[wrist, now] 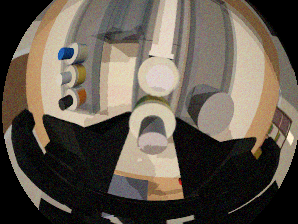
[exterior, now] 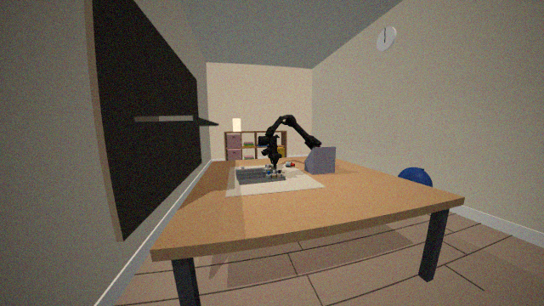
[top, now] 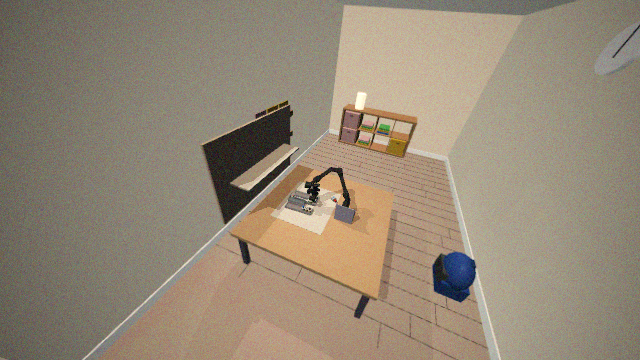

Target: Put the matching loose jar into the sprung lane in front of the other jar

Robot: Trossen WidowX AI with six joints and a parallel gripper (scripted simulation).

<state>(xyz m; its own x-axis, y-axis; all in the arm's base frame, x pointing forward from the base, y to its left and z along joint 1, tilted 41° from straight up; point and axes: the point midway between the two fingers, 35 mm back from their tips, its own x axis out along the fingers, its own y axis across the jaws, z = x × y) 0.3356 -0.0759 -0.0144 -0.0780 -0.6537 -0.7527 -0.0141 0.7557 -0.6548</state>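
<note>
My gripper tip is now 150 mm short of the grey lane rack, 40 mm above it and 20 mm to the right of it.
</note>
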